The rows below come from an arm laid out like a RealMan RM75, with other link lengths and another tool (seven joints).
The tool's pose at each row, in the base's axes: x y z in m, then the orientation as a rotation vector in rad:
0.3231 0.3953 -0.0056 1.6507 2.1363 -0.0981
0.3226 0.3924 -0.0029 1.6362 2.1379 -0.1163
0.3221 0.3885 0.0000 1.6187 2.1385 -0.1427
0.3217 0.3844 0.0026 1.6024 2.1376 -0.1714
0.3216 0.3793 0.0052 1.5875 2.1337 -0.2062
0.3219 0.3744 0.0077 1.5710 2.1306 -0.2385
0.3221 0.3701 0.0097 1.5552 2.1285 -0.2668
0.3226 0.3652 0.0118 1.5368 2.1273 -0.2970
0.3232 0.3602 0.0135 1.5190 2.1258 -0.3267
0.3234 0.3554 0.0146 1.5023 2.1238 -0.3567
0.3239 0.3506 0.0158 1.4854 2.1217 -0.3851
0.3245 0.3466 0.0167 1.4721 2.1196 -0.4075
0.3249 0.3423 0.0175 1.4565 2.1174 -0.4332
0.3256 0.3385 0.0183 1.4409 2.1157 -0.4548
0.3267 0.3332 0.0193 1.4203 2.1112 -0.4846
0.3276 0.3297 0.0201 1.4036 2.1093 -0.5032
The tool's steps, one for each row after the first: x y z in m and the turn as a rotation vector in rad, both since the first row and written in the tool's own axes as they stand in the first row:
-0.0036 -0.0007 -0.0017 0.0043 -0.0125 -0.0115
-0.0081 -0.0017 -0.0032 0.0118 -0.0302 -0.0254
-0.0127 -0.0027 -0.0044 0.0208 -0.0491 -0.0386
-0.0183 -0.0038 -0.0051 0.0333 -0.0717 -0.0506
-0.0237 -0.0044 -0.0058 0.0442 -0.0932 -0.0635
-0.0284 -0.0050 -0.0062 0.0536 -0.1120 -0.0760
-0.0337 -0.0055 -0.0064 0.0637 -0.1317 -0.0907
-0.0390 -0.0060 -0.0061 0.0739 -0.1510 -0.1049
-0.0438 -0.0070 -0.0056 0.0848 -0.1701 -0.1184
-0.0487 -0.0077 -0.0050 0.0949 -0.1885 -0.1317
-0.0528 -0.0081 -0.0044 0.1028 -0.2032 -0.1421
-0.0571 -0.0087 -0.0036 0.1121 -0.2200 -0.1543
-0.0609 -0.0090 -0.0029 0.1191 -0.2348 -0.1662
-0.0663 -0.0093 -0.0018 0.1286 -0.2563 -0.1811
-0.0700 -0.0093 -0.0012 0.1334 -0.2705 -0.1932

